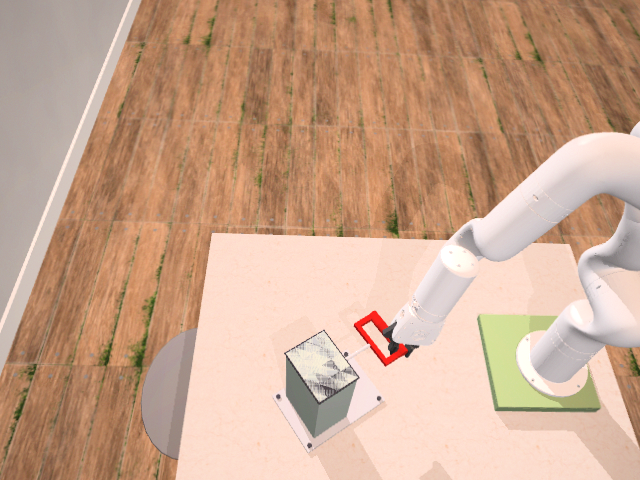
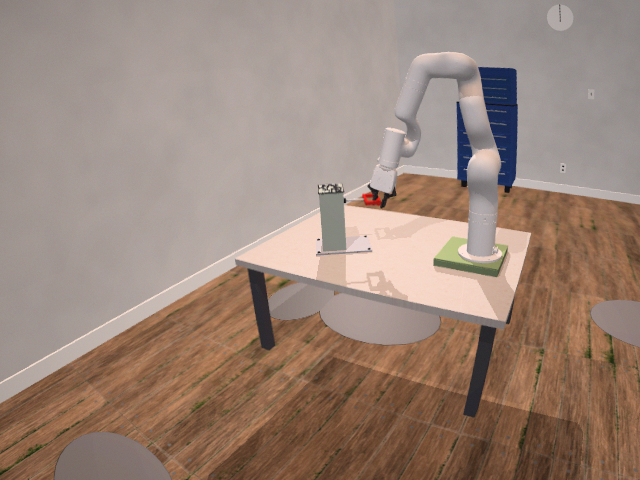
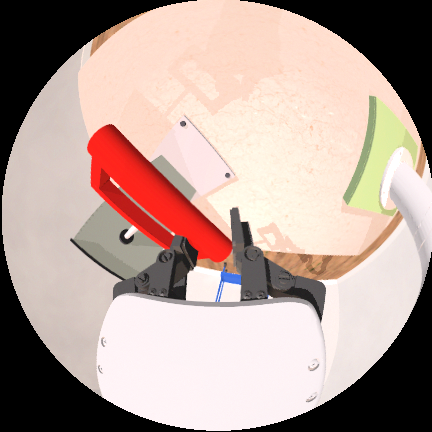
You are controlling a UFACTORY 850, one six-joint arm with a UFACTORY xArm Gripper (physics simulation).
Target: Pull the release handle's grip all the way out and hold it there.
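The release handle's red grip is a rectangular loop with a thick round bar. A thin white rod joins it to the side of a tall grey-green post; a stretch of rod shows between them. My gripper is shut on the grip near one end of its round bar, with one finger inside the loop and one outside. The grip is well above the table.
The post stands on a pale bolted plate on the table. The arm's base stands on a green block at the right. A blue cabinet stands behind the arm.
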